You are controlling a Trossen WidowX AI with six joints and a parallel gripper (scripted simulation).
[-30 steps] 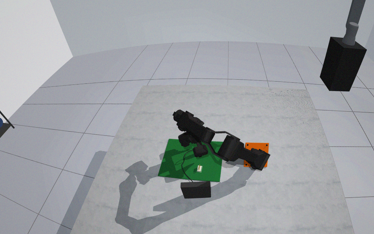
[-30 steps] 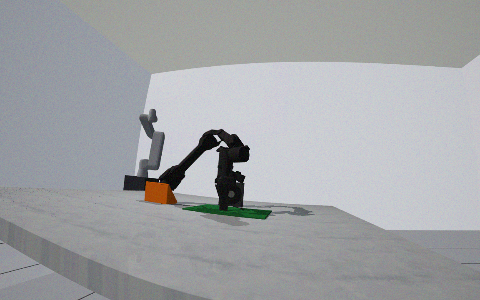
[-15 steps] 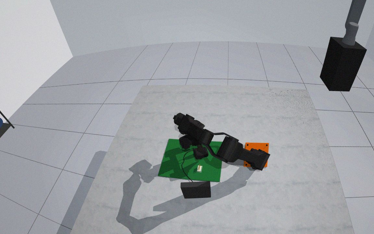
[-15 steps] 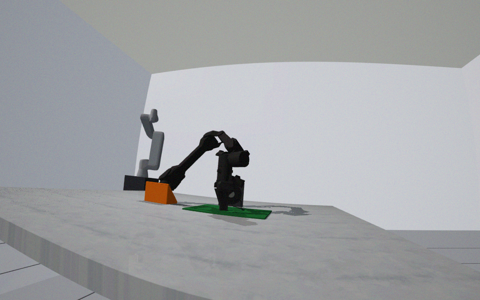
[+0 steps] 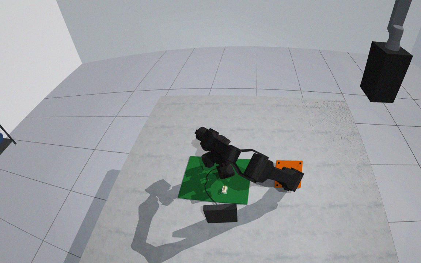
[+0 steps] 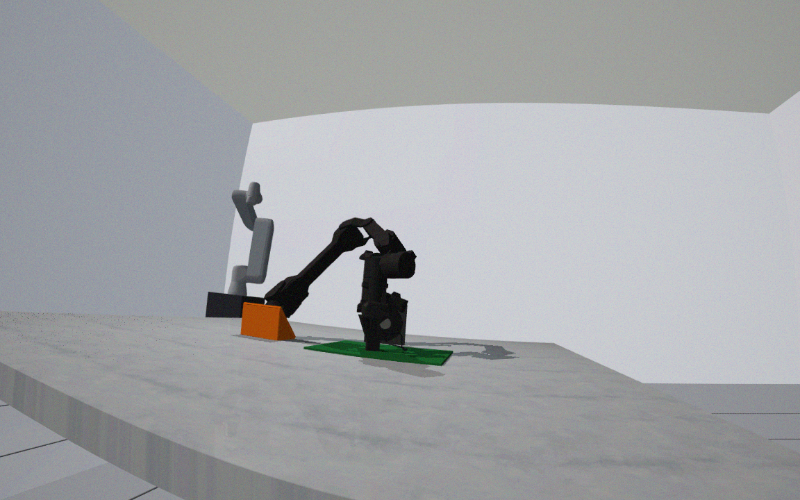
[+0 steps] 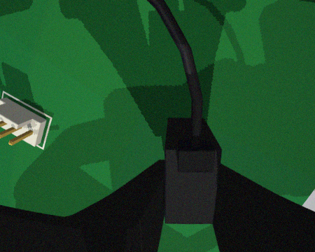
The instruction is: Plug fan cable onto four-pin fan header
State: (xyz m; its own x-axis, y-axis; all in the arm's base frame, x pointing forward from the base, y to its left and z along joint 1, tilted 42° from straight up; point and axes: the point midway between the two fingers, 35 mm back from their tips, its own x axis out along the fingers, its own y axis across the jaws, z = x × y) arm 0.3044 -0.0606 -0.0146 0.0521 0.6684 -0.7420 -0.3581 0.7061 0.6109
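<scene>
Right now the green board is 3 cm ahead of my gripper tip, 3 cm to the left of it and 3 cm below it. Also, from my gripper tip: white four-pin header: 1 cm behind, 9 cm to the left, 2 cm below; then black fan: 2 cm behind, 23 cm to the left, 4 cm above; then black plug: 1 cm ahead, 1 cm above.
</scene>
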